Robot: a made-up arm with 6 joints.
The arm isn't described. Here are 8 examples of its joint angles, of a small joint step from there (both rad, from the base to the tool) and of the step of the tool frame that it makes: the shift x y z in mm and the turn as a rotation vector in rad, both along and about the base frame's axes.
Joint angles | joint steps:
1: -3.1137 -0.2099 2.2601 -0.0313 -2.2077 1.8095 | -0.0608 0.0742 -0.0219 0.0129 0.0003 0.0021
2: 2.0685 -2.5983 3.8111 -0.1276 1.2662 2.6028 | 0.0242 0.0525 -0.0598 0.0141 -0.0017 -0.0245
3: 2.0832 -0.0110 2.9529 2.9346 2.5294 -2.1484 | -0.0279 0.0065 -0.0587 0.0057 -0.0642 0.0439
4: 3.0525 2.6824 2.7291 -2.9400 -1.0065 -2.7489 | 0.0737 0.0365 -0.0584 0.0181 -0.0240 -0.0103
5: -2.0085 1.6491 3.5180 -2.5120 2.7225 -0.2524 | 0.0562 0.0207 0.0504 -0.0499 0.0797 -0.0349
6: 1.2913 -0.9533 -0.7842 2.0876 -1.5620 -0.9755 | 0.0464 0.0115 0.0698 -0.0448 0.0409 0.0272
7: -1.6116 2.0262 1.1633 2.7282 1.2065 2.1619 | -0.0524 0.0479 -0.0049 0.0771 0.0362 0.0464
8: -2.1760 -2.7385 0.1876 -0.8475 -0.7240 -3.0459 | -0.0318 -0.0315 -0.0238 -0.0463 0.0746 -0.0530
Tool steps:
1: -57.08 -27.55 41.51 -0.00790 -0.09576 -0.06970
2: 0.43 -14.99 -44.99 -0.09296 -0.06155 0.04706
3: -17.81 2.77 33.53 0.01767 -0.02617 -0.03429
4: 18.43 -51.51 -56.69 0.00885 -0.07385 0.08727
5: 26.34 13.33 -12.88 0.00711 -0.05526 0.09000
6: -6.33 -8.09 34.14 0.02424 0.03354 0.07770
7: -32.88 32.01 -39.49 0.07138 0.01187 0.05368
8: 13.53 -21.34 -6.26 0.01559 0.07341 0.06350
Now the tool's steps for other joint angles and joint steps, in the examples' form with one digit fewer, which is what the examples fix.
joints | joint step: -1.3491 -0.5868 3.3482 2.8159 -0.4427 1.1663 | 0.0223 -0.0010 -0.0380 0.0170 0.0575 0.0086
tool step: -16.0 13.7 13.7 0.0967 -0.0059 0.0292
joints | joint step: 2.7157 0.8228 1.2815 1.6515 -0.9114 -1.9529 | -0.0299 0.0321 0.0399 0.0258 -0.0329 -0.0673
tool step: 2.3 20.7 -6.7 0.0046 0.0692 -0.0482
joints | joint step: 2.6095 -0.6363 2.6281 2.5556 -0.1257 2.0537 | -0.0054 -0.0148 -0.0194 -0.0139 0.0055 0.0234
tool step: 2.4 -5.4 -2.3 -0.0135 -0.0045 -0.0050
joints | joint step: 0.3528 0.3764 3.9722 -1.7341 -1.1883 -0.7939 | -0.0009 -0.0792 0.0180 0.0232 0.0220 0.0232
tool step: -12.2 -6.1 -36.7 0.0548 -0.1024 0.0365
